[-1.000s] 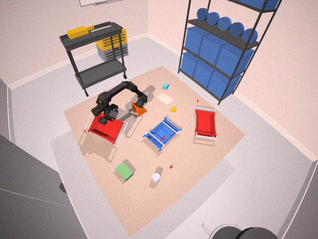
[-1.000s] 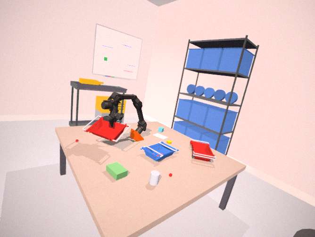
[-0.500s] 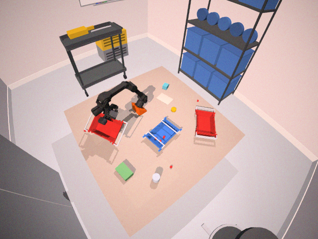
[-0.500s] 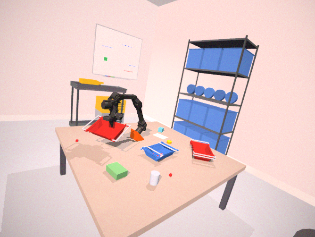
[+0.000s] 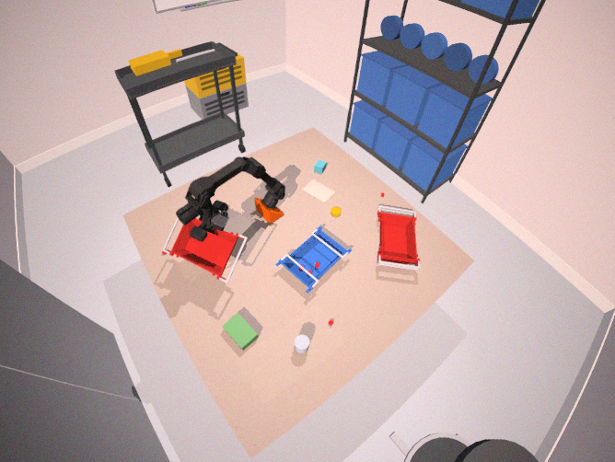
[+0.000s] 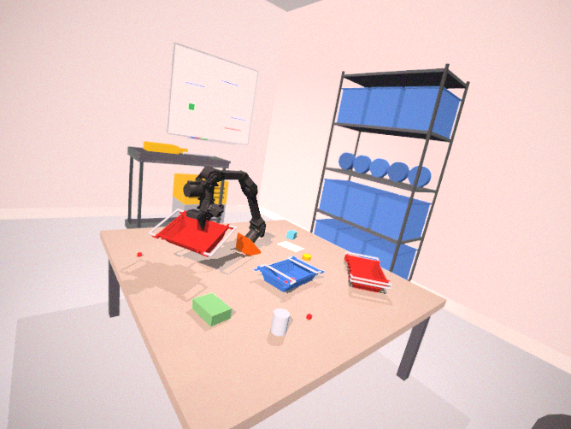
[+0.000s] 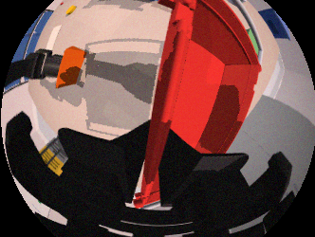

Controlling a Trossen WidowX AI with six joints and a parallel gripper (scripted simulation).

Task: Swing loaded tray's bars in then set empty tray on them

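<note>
Right now my gripper tip is 30 mm short of the red tray and 70 mm to the left of it. The rest, counted from my gripper tip: cream pad (20 mm behind, 610 mm to the left, 170 mm below); yellow puck (140 mm ahead, 580 mm to the left, 170 mm below); green block (360 mm ahead, 130 mm to the right, 160 mm below).
</note>
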